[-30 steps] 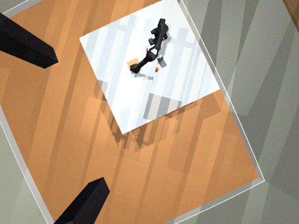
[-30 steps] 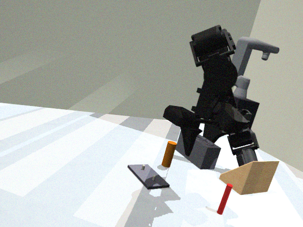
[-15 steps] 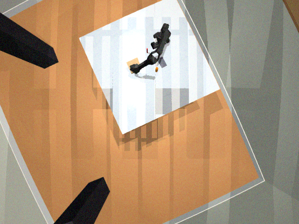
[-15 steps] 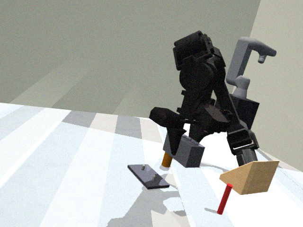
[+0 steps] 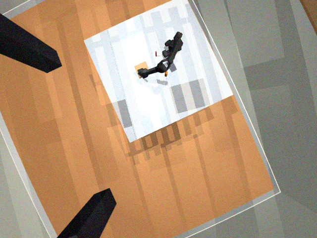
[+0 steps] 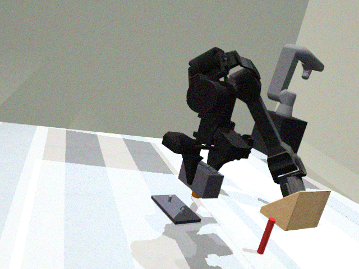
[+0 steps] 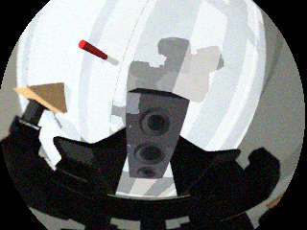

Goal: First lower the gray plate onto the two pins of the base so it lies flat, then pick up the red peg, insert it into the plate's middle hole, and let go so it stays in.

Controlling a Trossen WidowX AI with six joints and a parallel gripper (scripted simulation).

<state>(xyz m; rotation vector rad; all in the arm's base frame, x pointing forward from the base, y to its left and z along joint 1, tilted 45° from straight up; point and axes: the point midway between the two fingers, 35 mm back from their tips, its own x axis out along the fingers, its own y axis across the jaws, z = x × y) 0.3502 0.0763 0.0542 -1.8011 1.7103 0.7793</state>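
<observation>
Right now my gripper tip is 9 cm above the base, 7 cm to the left of it and 1 cm past it. Round my gripper tip: red peg: 12 cm behind, 11 cm to the left, 6 cm below; then gray plate: 3 cm above; then orange peg: 14 cm to the right, 11 cm behind, 6 cm below.
</observation>
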